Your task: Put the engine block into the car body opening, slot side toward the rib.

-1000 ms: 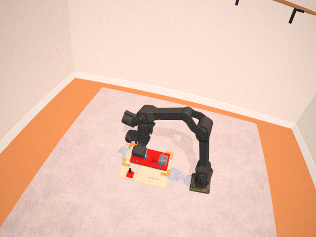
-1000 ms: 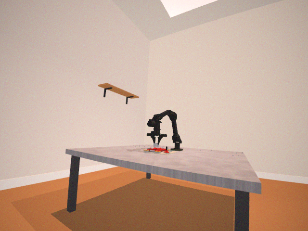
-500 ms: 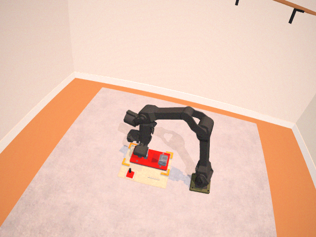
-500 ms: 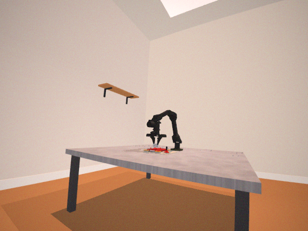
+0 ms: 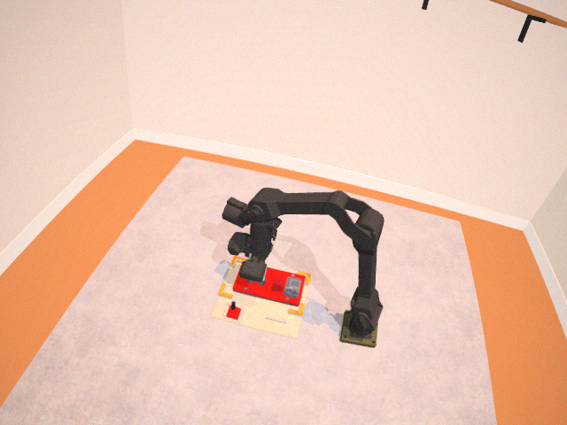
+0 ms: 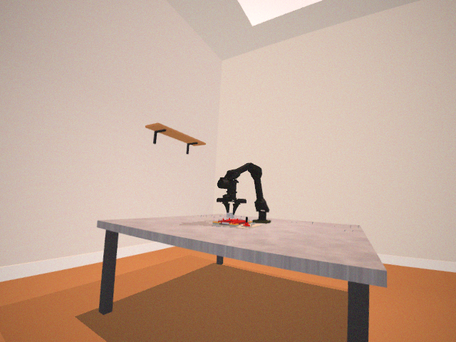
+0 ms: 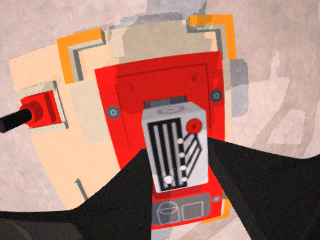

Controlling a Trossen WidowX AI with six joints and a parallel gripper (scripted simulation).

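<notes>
My gripper tip is now 10 mm above the engine block.
</notes>
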